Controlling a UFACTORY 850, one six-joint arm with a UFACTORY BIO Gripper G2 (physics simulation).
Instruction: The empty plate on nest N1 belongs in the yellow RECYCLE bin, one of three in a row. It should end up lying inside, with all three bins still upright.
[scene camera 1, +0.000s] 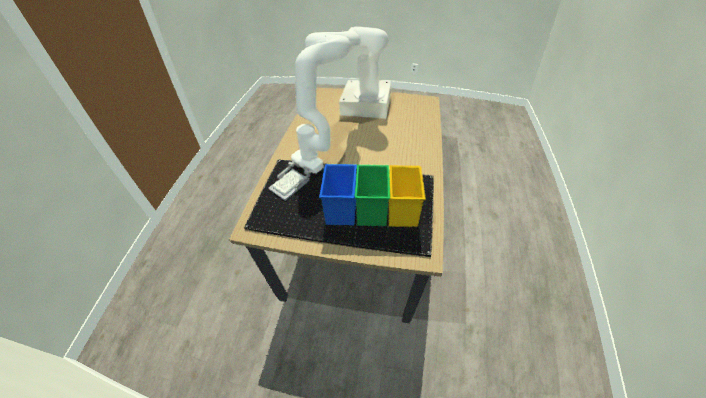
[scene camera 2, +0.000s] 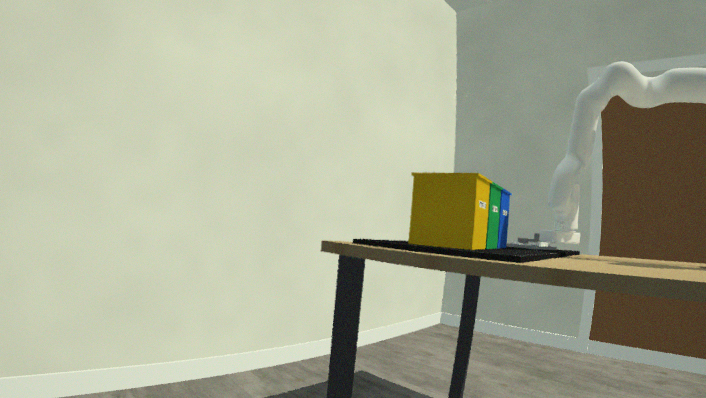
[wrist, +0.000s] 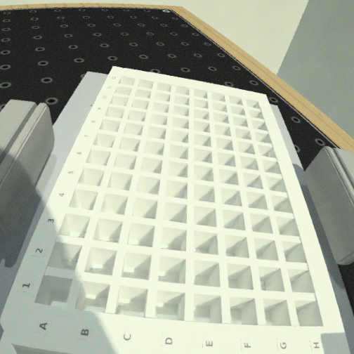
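The white plate (scene camera 1: 289, 182) (wrist: 172, 200) lies flat on nest N1, whose grey rim (wrist: 90, 86) shows around it at the left of the black mat. Its wells look empty. My gripper (scene camera 1: 295, 175) (wrist: 180, 185) is open, with one finger beside each long side of the plate and a visible gap on both sides in the wrist view. In scene camera 2 the fingers are low, close to plate height. The yellow bin (scene camera 1: 405, 212) (scene camera 2: 444, 212) stands upright at the right end of the row. Its label is too small to read.
The green bin (scene camera 1: 372, 212) (scene camera 2: 493, 220) stands upright beside the yellow one, and the blue bin (scene camera 1: 340, 211) (scene camera 2: 504, 225) upright at the end nearest the plate. All stand on the black mat (scene camera 1: 295, 220) (wrist: 30, 55), on a wooden table (scene camera 1: 415, 130) (scene camera 2: 650, 272).
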